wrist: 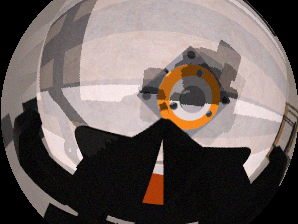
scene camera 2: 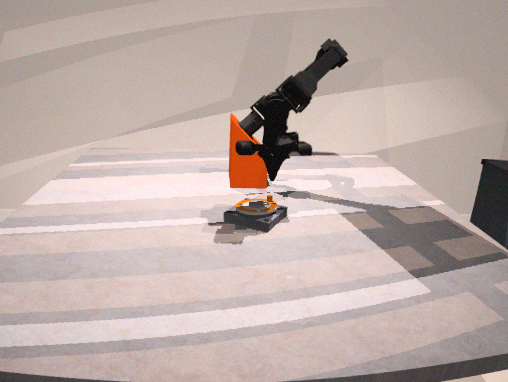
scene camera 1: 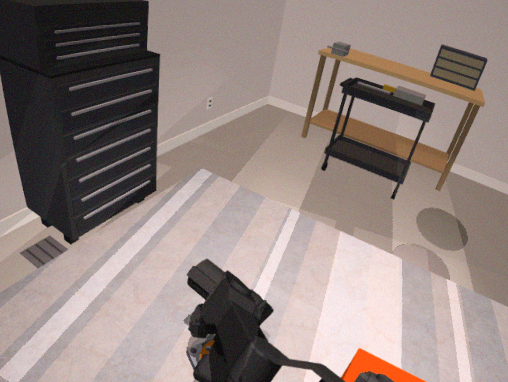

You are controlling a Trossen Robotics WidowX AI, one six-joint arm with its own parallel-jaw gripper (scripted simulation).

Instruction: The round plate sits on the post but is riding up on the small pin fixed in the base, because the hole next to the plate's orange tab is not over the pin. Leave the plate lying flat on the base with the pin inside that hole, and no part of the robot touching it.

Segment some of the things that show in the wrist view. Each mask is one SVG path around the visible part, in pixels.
The gripper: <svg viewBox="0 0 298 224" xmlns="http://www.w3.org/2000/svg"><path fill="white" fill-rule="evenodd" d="M13 125L12 139L20 167L45 193L78 213L74 216L49 202L44 214L49 224L113 224L112 221L106 221L108 216L134 224L192 224L200 221L198 224L250 224L269 204L285 177L283 175L286 171L287 157L278 145L271 151L265 171L259 173L257 179L250 183L243 168L251 153L249 147L202 147L172 120L164 117L137 136L118 135L100 131L89 125L80 125L74 129L74 137L82 160L72 175L57 164L57 161L53 161L39 136L43 124L39 112L29 108L16 117ZM162 143L164 205L146 204L142 200L153 175Z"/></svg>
A round plate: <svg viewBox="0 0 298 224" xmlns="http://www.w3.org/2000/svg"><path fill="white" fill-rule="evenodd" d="M178 65L178 67L173 68L173 71L170 69L168 75L164 77L160 87L158 87L157 105L158 109L160 109L161 117L172 120L180 129L202 127L202 125L208 123L216 115L218 104L220 104L221 93L217 79L213 76L212 72L201 67L201 65ZM169 104L172 103L172 101L177 101L176 108L170 108ZM189 85L198 87L205 93L204 108L200 109L200 112L186 112L178 103L181 92L188 88Z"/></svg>
